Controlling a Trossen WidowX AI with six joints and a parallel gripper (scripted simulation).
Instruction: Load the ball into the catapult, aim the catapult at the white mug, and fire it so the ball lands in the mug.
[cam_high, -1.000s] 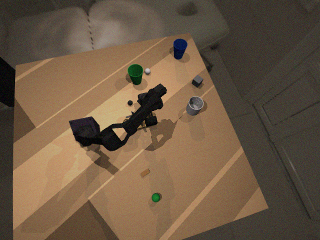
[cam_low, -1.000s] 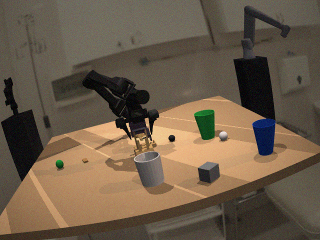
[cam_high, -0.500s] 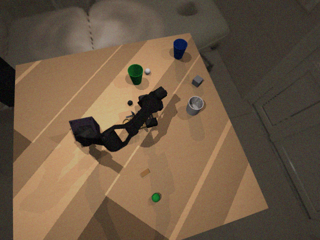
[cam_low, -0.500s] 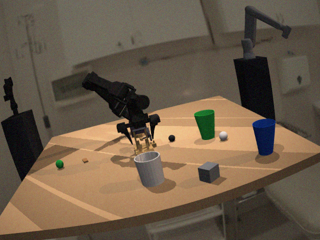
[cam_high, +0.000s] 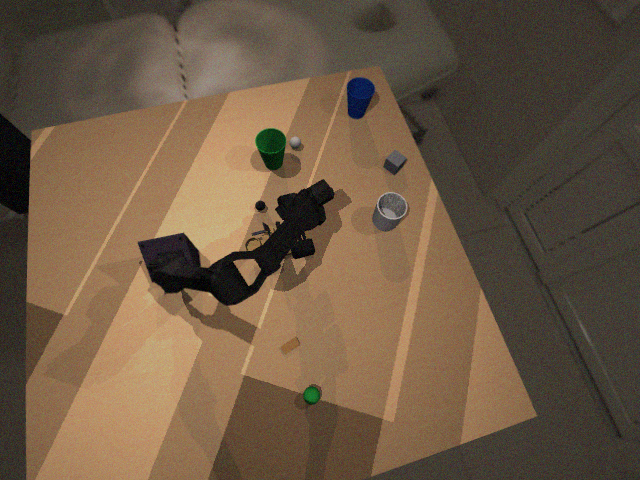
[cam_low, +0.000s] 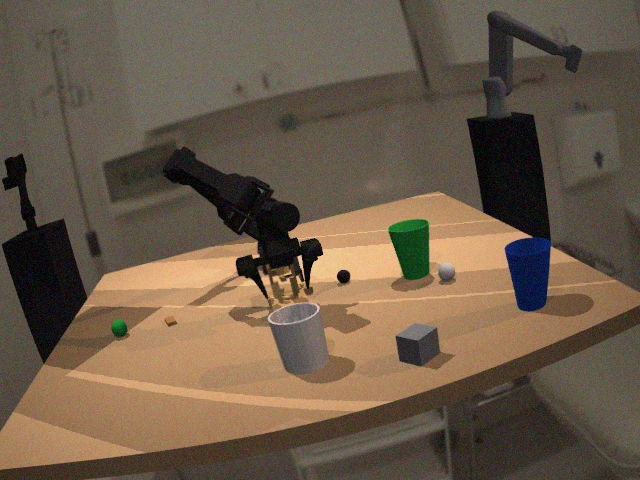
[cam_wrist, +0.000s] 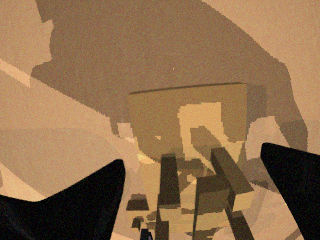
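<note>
The black ball lies 90 mm behind my gripper tip, 130 mm to the left of it and 20 mm below it. The rest, counted from my gripper tip: green cup (30 mm behind, 290 mm to the left, 10 mm below); white mug (290 mm ahead, 20 mm to the left, 10 mm below); catapult (70 mm behind, 10 mm to the left, 20 mm above).
</note>
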